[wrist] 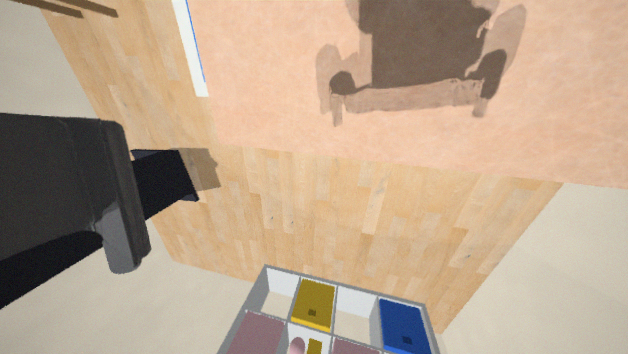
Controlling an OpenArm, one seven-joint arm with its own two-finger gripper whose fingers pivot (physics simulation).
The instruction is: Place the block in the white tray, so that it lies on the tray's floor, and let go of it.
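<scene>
The dark body of my gripper [122, 245] reaches in from the left, with a grey fingertip at its lower end. The other finger cannot be made out. Two prong-like shapes stand apart in the shadow on the salmon-coloured surface, and the gripper is open with no block seen at it. No block can be made out in the wrist view. A white edge [191, 55] with a thin blue line along its inner side shows at the top, left of the salmon surface. It may be part of the white tray, whose floor does not show.
A broad salmon-coloured surface [280, 110] fills the upper right and overlaps the wooden table [310, 210]. A black block-like fixture [165, 177] stands behind the gripper. At the bottom, a grey-rimmed organiser [350, 289] has compartments with a yellow piece [315, 297] and a blue piece [402, 320].
</scene>
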